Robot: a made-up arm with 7 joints.
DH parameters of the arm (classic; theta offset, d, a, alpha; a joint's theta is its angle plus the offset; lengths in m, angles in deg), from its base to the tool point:
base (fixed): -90 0.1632 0 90
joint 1: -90 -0.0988 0.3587 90
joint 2: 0 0.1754 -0.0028 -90
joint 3: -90 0.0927 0.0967 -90
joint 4: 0 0.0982 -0.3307 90
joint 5: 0 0.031 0.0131 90
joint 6: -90 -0.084 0.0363 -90
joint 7: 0 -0.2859 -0.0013 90
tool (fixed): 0 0.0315 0 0
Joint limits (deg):
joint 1: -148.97..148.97
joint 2: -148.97..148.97
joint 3: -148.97..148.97
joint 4: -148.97..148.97
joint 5: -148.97..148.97
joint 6: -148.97..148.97
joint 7: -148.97..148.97
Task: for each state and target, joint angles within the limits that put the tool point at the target. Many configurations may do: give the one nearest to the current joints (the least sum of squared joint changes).
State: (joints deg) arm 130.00 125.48 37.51 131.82 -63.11 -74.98 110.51
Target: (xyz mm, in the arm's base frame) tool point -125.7 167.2 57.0
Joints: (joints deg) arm 117.25 134.12 72.86 123.00 -62.99 -58.39 110.69
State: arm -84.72 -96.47 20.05 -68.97 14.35 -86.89 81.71
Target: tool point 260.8 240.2 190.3
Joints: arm -120.15 -90.97 3.19 -81.23 6.81 -112.55 79.77
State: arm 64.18 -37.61 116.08 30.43 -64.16 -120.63 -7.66
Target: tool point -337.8 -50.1 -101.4
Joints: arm 49.15 -2.15 117.71 4.84 -63.16 -102.70 -5.54
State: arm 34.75 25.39 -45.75 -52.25 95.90 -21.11 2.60
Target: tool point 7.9 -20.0 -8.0
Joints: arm 10.02 33.41 -12.96 -11.11 127.91 -27.26 2.68
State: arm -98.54 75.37 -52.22 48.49 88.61 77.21 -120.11
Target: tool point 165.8 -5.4 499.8
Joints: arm -59.60 121.29 -78.78 84.48 81.85 93.74 -119.65
